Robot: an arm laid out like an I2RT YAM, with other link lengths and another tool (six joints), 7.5 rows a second.
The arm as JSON. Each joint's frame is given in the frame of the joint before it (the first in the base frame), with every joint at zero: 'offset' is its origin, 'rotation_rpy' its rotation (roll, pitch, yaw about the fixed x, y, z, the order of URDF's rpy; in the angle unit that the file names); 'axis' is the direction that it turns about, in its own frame. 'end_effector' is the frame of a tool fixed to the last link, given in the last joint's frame.
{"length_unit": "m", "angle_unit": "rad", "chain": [
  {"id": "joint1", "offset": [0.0, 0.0, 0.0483], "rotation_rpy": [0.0, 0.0, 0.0], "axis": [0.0, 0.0, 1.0]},
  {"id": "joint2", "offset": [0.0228, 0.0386, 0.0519], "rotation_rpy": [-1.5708, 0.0, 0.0], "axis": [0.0, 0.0, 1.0]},
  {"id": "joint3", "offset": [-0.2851, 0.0, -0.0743], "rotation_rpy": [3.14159, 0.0, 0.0], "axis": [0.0, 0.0, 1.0]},
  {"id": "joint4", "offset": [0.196, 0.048, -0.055], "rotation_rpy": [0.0, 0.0, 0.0], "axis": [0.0, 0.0, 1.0]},
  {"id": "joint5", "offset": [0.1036, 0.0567, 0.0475], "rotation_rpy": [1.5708, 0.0, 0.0], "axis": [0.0, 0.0, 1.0]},
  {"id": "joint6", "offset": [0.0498, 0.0, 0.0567], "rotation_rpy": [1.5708, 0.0, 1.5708], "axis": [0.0, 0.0, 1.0]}
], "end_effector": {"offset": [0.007, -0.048, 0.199], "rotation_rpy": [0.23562, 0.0, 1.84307]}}
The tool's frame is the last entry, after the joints.
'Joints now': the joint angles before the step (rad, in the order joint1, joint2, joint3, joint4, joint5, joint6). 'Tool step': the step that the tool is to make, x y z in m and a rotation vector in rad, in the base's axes. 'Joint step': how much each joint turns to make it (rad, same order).
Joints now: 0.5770 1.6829 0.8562 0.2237 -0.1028 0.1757
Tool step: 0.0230 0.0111 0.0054 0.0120 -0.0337 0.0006
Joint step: -0.0077 0.0770 0.0636 0.0470 -0.0024 -0.0115
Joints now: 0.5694 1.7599 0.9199 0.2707 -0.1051 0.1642
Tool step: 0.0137 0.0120 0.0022 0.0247 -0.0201 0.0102
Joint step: -0.0017 0.0597 0.0351 0.0551 -0.0154 0.0022
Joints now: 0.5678 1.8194 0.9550 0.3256 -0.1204 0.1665
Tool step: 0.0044 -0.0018 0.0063 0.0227 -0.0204 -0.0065
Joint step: -0.0087 0.0045 -0.0154 0.0499 -0.0061 0.0061
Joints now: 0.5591 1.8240 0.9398 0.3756 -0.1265 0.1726
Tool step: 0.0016 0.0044 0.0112 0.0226 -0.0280 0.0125
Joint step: -0.0013 0.0001 -0.0043 0.0398 -0.0142 -0.0027
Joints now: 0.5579 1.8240 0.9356 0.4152 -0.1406 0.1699
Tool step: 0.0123 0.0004 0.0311 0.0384 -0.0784 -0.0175
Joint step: -0.0038 0.0000 0.0112 0.0753 0.0161 -0.0023
